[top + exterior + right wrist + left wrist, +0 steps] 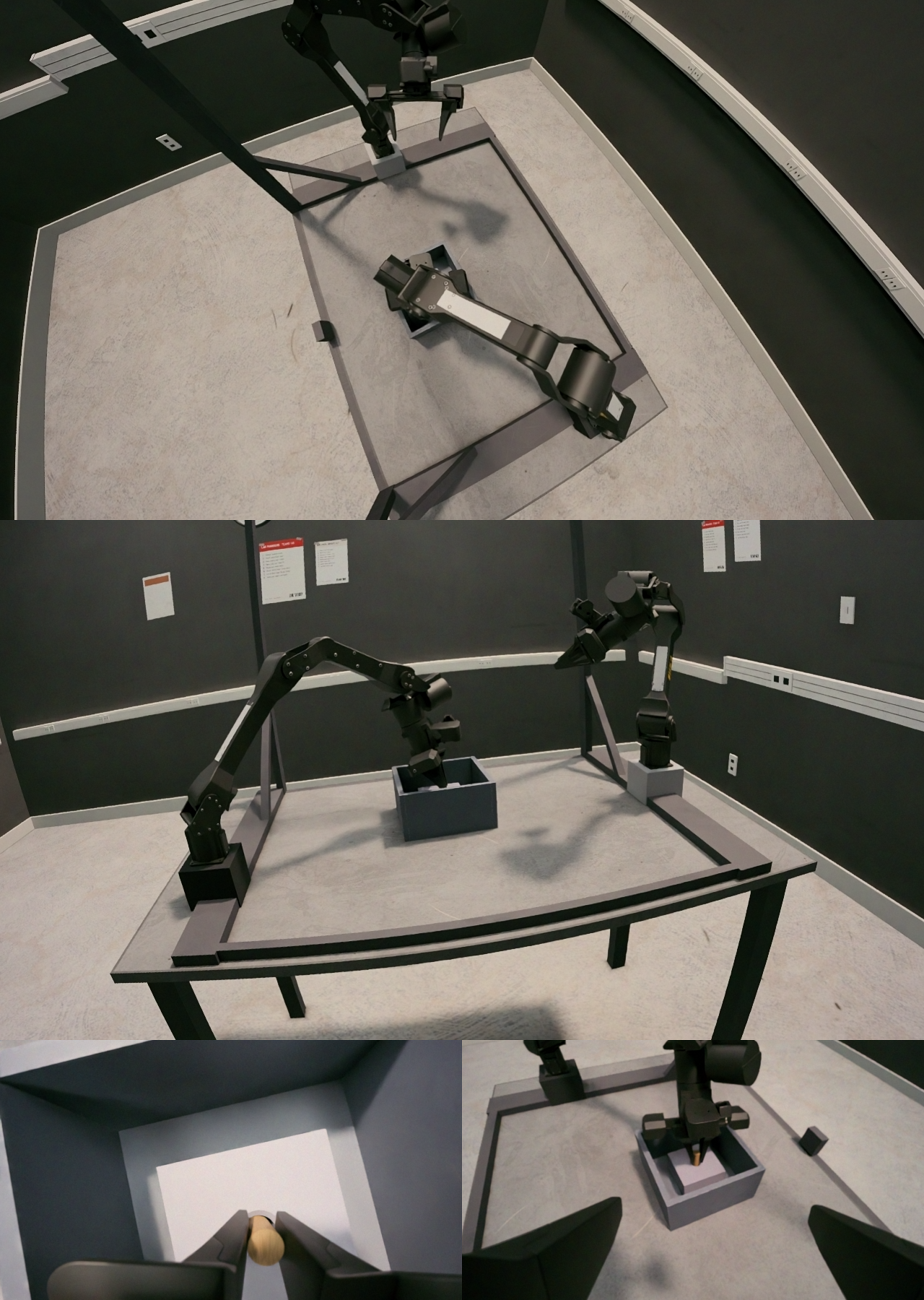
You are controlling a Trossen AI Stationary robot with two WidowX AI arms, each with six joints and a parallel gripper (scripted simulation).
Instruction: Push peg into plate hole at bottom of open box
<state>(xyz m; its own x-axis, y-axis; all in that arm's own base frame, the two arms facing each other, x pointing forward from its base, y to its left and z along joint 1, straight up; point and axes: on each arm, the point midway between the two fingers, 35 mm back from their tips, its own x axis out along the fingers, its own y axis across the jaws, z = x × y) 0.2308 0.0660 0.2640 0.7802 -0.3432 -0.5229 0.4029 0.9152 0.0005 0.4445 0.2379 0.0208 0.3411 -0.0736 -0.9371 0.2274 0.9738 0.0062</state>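
The wooden peg lies 5 cm below my right hand. Also, from my right hand: pale plate 6 cm below; blue-grey box 7 cm below.
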